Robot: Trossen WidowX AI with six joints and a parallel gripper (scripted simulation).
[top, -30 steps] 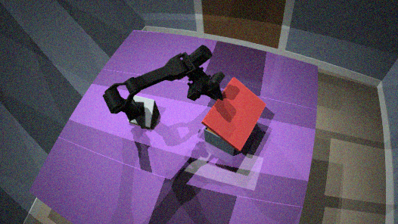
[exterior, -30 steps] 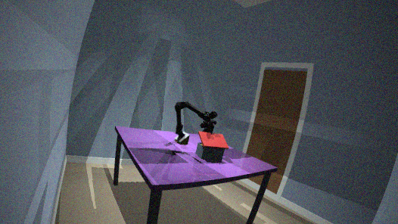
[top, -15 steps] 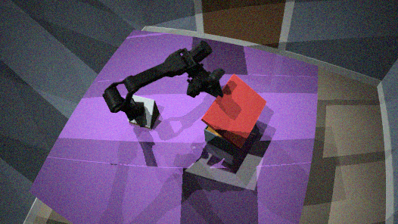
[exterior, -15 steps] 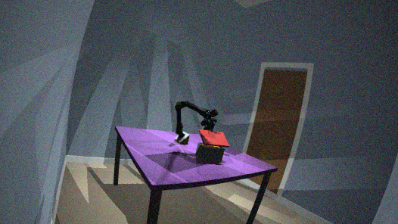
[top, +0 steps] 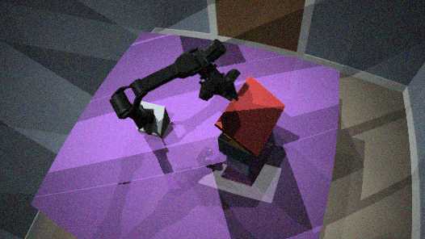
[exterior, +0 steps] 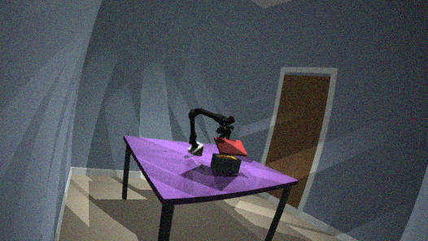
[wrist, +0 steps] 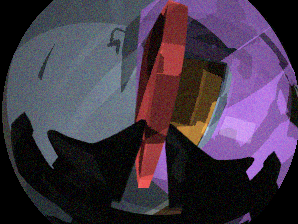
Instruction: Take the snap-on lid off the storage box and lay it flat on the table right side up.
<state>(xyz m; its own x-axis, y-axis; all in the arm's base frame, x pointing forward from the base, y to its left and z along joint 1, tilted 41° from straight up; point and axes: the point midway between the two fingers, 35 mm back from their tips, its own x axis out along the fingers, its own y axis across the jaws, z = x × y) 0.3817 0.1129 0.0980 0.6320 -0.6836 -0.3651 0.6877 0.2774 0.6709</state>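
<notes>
Now: the red lid 7 cm ahead of my gripper tip, 3 cm to the right of it and 3 cm below it. From my gripper tip the other things lie so: storage box (18 cm below, 5 cm ahead, 2 cm to the right).
</notes>
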